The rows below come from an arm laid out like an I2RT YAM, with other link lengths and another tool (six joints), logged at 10 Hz.
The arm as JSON. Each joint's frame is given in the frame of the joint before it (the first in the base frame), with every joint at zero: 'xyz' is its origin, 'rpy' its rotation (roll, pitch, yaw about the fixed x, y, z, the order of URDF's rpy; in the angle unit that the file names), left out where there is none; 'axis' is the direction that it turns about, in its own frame. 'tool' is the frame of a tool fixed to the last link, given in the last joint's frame.
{
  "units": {
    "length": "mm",
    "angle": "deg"
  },
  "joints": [
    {
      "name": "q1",
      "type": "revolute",
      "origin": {
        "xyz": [
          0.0,
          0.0,
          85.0
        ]
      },
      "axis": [
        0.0,
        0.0,
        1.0
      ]
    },
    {
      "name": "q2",
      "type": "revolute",
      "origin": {
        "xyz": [
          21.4,
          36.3,
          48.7
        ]
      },
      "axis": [
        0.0,
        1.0,
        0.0
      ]
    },
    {
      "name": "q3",
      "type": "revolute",
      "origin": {
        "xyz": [
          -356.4,
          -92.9,
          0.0
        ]
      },
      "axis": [
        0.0,
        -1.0,
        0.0
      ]
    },
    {
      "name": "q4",
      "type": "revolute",
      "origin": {
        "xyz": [
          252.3,
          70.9,
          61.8
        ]
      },
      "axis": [
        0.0,
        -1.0,
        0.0
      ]
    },
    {
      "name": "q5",
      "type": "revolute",
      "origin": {
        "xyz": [
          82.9,
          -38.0,
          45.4
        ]
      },
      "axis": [
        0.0,
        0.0,
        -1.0
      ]
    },
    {
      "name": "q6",
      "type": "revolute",
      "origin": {
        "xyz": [
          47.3,
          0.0,
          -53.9
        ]
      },
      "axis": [
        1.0,
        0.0,
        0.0
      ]
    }
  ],
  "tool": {
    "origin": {
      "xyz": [
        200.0,
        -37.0,
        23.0
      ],
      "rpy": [
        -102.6,
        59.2,
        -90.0
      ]
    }
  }
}
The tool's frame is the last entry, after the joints.
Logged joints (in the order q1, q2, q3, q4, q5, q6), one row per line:
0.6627 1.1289 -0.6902 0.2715 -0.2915 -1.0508
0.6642 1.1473 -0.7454 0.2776 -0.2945 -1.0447
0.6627 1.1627 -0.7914 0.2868 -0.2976 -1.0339
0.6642 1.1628 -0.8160 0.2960 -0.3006 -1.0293
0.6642 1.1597 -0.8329 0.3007 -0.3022 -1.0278
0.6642 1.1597 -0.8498 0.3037 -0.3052 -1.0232
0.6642 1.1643 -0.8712 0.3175 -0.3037 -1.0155
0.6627 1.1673 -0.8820 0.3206 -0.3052 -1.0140
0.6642 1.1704 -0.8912 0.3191 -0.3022 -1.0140
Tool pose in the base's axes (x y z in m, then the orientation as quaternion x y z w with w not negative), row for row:
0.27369 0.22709 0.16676 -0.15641 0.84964 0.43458 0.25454
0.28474 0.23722 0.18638 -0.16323 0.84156 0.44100 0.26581
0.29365 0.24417 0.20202 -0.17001 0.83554 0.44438 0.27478
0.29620 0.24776 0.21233 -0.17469 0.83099 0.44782 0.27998
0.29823 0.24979 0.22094 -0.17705 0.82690 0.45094 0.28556
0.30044 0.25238 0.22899 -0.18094 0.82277 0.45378 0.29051
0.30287 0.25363 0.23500 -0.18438 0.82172 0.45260 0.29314
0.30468 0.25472 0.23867 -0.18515 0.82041 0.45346 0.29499
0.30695 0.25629 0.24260 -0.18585 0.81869 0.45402 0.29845
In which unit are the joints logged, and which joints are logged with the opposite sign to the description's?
The joints are logged in radians. Opposite sign: q3, q4, q6.
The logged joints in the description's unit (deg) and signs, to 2 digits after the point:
37.97 64.68 39.55 -15.56 -16.70 60.21
38.06 65.74 42.71 -15.91 -16.87 59.86
37.97 66.62 45.34 -16.43 -17.05 59.24
38.06 66.62 46.75 -16.96 -17.22 58.97
38.06 66.45 47.72 -17.23 -17.31 58.89
38.06 66.45 48.69 -17.40 -17.49 58.63
38.06 66.71 49.92 -18.19 -17.40 58.18
37.97 66.88 50.53 -18.37 -17.49 58.10
38.06 67.06 51.06 -18.28 -17.31 58.10

